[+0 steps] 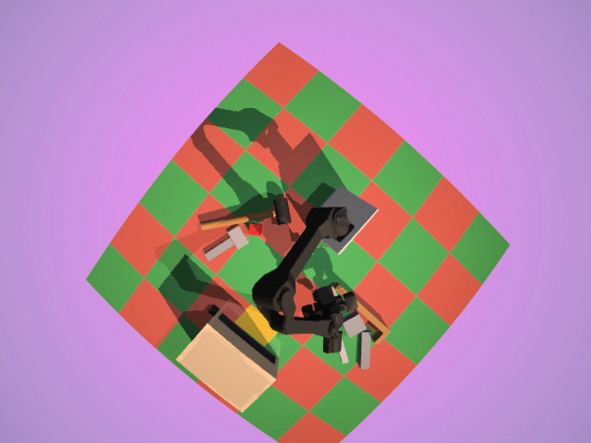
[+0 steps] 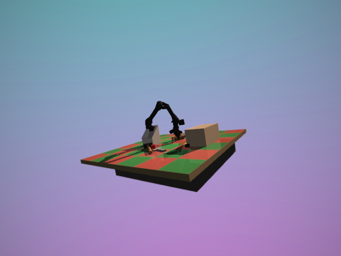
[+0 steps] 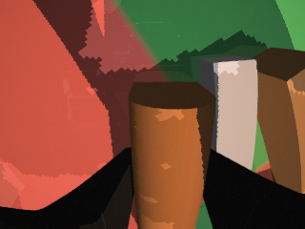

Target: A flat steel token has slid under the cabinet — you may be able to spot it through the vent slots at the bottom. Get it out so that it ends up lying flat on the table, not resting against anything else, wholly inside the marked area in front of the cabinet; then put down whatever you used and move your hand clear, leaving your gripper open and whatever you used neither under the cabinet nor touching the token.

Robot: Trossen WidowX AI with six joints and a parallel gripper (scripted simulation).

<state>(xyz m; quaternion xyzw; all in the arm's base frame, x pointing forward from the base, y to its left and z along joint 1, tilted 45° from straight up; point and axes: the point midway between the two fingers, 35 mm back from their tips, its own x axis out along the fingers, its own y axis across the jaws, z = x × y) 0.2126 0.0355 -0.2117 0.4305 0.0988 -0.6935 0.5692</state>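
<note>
The pale bar lies 3 cm behind my gripper tip and 1 cm to the left of it. From my gripper tip the other things lie so: grey block: 14 cm to the left, 1 cm above; grey bar: 4 cm ahead, 26 cm to the left; red cube: 1 cm behind, 37 cm to the right, 1 cm above.
</note>
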